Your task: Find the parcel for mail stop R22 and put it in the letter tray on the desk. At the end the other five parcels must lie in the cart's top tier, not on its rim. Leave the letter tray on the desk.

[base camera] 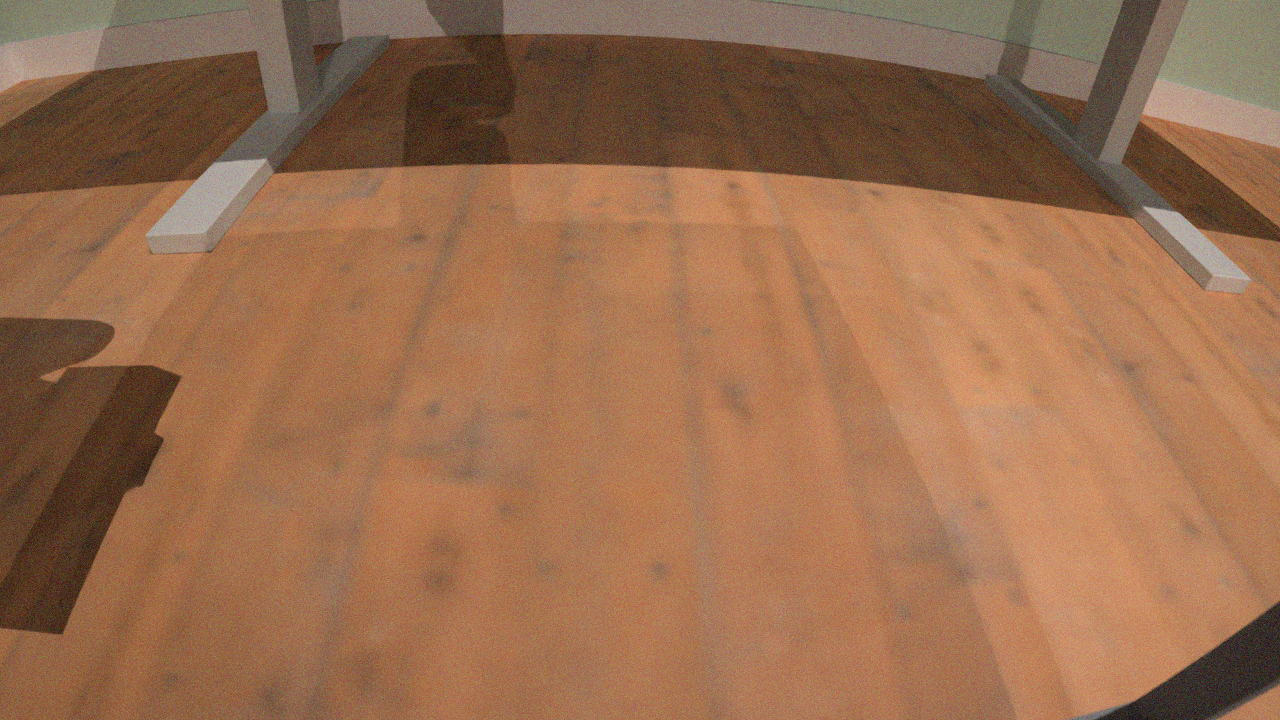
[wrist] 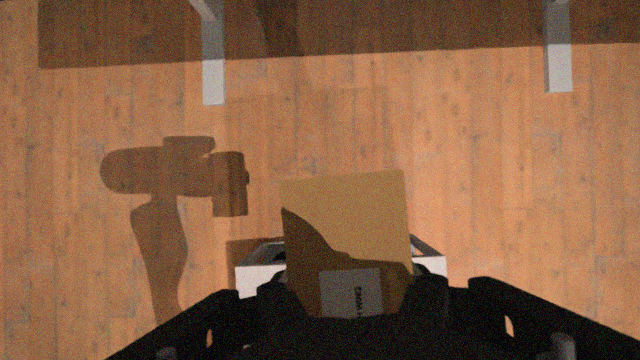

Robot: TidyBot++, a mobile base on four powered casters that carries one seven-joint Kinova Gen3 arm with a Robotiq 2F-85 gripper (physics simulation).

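Places are measured from the arm's base along level axes (x left, y back, z up), in centimetres.
Pixels of known places: gripper, fingertip midpoint: (wrist: 348, 275).
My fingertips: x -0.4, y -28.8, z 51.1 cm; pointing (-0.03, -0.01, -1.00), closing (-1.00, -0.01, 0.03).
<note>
Behind a point stands the place of what it marks.
A tan cardboard parcel (wrist: 350, 215) {x -0.4, y -32.7, z 55.5 cm} with a white label is held between the fingers of my gripper (wrist: 348, 275) {x -0.4, y -28.8, z 51.1 cm}, low in the middle of the wrist view. The label's print is partly hidden by the gripper and blurred, so I cannot read a mail stop. A dark shadow covers the parcel's lower left part. The parcel is held above the floor. The desk shows by its grey legs and feet (base camera: 205, 198) (wrist: 213, 82) at the left, with another foot (base camera: 1194, 246) (wrist: 558, 67) at the right. The desk top, letter tray, cart and other parcels do not show.
A white-edged structure (wrist: 248, 281) shows partly behind the parcel, below the gripper. A dark bar (base camera: 1226, 671) crosses the lower right corner of the base view. A pale skirting board (base camera: 716, 40) {x -25.5, y -137.6, z -39.6 cm} and green wall stand behind the desk legs. Shadows of the arm and desk fall on the wooden floor (base camera: 716, 358) {x -10.8, y -48.5, z -39.7 cm}.
</note>
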